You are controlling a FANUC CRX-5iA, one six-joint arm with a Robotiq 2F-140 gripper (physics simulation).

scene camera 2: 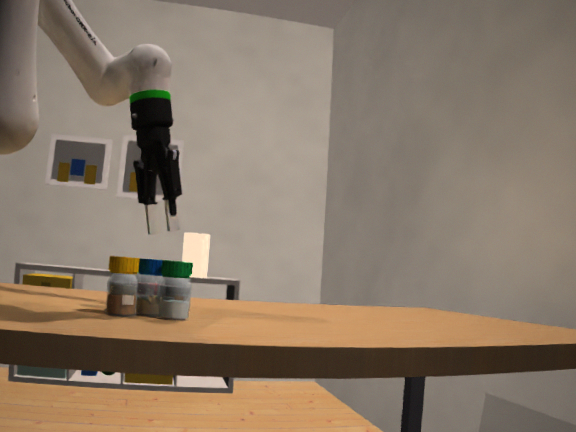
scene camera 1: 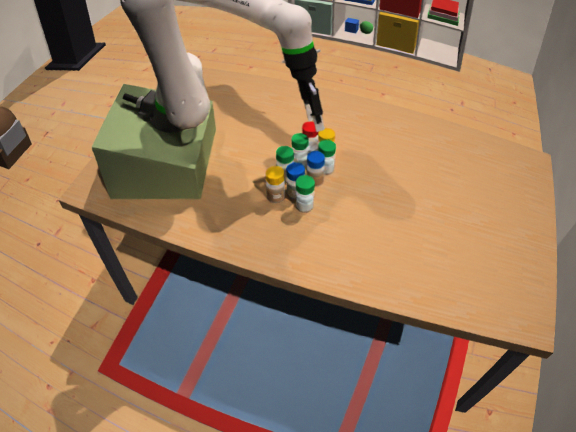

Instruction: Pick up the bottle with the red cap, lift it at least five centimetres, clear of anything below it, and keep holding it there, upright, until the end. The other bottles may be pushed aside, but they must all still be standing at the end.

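Frame: origin at the arm's base, x back, y right, z up, level; millimetres.
Where they show: gripper, fingertip midpoint: (scene camera 2: 163, 232) (scene camera 1: 316, 124).
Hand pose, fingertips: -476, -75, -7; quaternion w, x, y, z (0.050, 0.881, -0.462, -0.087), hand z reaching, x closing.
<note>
Each offset is from my fingertips to the top centre of the thing, as dx, dy, dz. Level surfaces: height alone.
The bottle with the red cap {+32, -60, -62} (scene camera 1: 310, 129) stands upright at the back of a tight cluster of bottles; its lower part is partly hidden by its neighbours. It cannot be made out in scene camera 2. My gripper (scene camera 1: 315, 124) (scene camera 2: 163, 232) is open, partway, and empty. It points down, with its pale fingertips above cap height. In scene camera 1 the tips appear right at the red cap and just behind it; the exact gap cannot be told. A bottle with a yellow cap {-26, -41, -62} (scene camera 1: 326, 136) stands close to the right of the red-capped one, and one with a green cap {+50, +9, -62} (scene camera 1: 300, 142) at its front left.
Several other bottles stand in front: green-capped {-41, +18, -62} (scene camera 1: 327, 148), green-capped {+79, +83, -62} (scene camera 1: 285, 155), blue-capped {-18, +80, -62} (scene camera 1: 316, 161), blue-capped {+28, +146, -62} (scene camera 1: 295, 172), yellow-capped {+82, +177, -62} (scene camera 1: 275, 176) (scene camera 2: 123, 265) and green-capped {-13, +192, -62} (scene camera 1: 305, 185) (scene camera 2: 176, 269). The green robot base block (scene camera 1: 150, 172) is on the left of the wooden table {dz -167} (scene camera 1: 425, 225) (scene camera 2: 350, 325).
</note>
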